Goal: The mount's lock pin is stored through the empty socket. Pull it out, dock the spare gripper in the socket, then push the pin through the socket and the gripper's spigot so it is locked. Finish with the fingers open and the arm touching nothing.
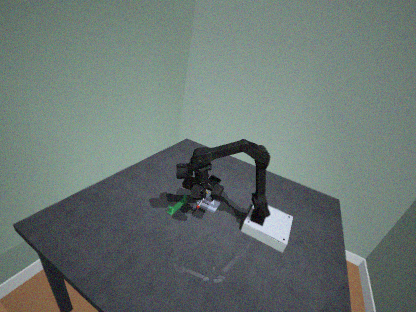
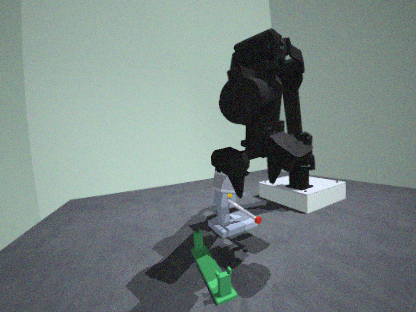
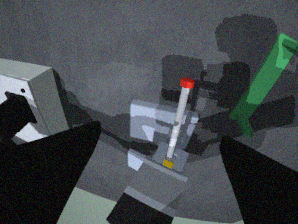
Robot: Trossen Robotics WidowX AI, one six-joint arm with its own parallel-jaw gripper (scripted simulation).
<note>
My gripper is open, with nothing in its grasp. Also in view: a grey mount.
My gripper shows as well in image 3.
</note>
